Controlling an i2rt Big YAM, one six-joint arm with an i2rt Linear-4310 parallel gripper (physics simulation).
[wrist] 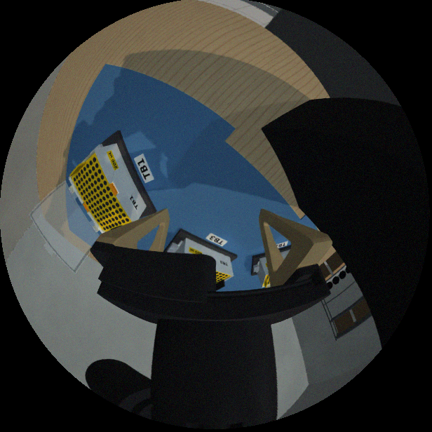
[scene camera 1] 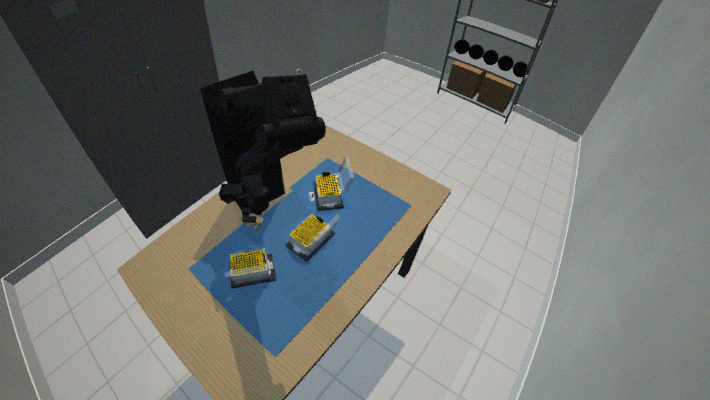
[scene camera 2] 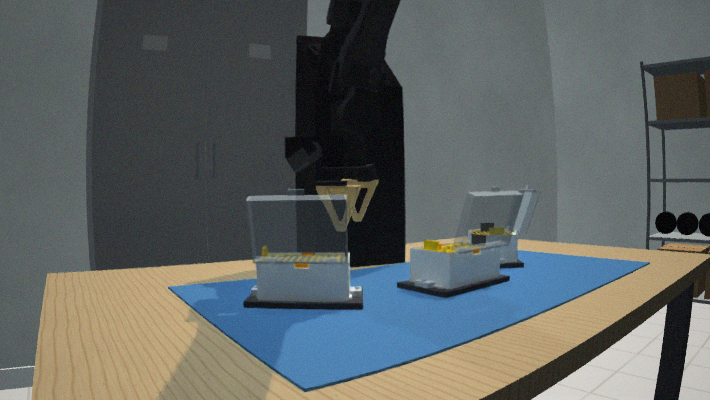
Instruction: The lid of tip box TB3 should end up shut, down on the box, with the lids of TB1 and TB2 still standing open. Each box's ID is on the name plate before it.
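Places are measured from the arm's base along level axes (x right, y ahead, z up), in metres.
Where they show: gripper, fingertip midpoint: [scene camera 1: 259, 216] [scene camera 2: 349, 226]; arm's base, link origin: [scene camera 1: 232, 107].
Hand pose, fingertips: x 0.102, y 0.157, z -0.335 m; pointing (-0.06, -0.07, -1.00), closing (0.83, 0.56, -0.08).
Each offset is from my fingertips to the top centre of the thing. "spot": to the spot under its first point. Level surfaces: height alone.
Tip box TB3 {dx -0.078, dy +0.153, dz -0.023 m} [scene camera 1: 309, 234] [scene camera 2: 452, 267] [wrist: 202, 246] is the middle box, with its clear lid {spot: dx -0.106, dy +0.254, dz +0.050 m} [scene camera 1: 335, 222] [scene camera 2: 492, 212] standing open; the gripper body hides this lid in the wrist view. TB1 [scene camera 1: 250, 270] [scene camera 2: 303, 282] [wrist: 102, 192] has its clear lid [scene camera 2: 300, 225] [wrist: 65, 235] open. TB2 [scene camera 1: 328, 192] [scene camera 2: 510, 254] [wrist: 261, 265] is the far box, with its lid {dx -0.340, dy +0.136, dz +0.065 m} [scene camera 1: 346, 175] [scene camera 2: 527, 210] open; a finger partly covers it in the wrist view. My gripper [scene camera 1: 252, 222] [scene camera 2: 350, 225] [wrist: 213, 213] is open and empty, above the mat's arm-side edge, apart from all boxes.
The boxes stand on dark bases on a blue mat {dz -0.089 m} [scene camera 1: 300, 310] [scene camera 2: 350, 345] [wrist: 110, 95] on a wooden table {dz -0.092 m} [scene camera 1: 165, 295] [scene camera 2: 100, 320] [wrist: 150, 30]. The arm's black mount stands behind the table edge. A shelf rack [scene camera 1: 531, 65] [scene camera 2: 645, 150] is farther off.
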